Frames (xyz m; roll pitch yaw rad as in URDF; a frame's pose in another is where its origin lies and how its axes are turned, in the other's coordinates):
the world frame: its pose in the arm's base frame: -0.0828 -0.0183 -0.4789 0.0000 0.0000 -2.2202
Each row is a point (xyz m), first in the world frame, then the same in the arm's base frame.
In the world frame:
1: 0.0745 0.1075 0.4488
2: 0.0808 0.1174 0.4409
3: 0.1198 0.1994 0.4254
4: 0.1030 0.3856 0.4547
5: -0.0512 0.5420 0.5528
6: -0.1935 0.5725 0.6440
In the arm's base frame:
1: -0.0422 -0.1426 -0.0301
2: -0.0382 -0.1536 -0.0380
3: 0.0036 -0.2343 -0.0535
4: 0.1620 -0.3335 -0.0242
5: 0.3798 -0.3053 0.0739
6: 0.4902 -0.2104 0.1651

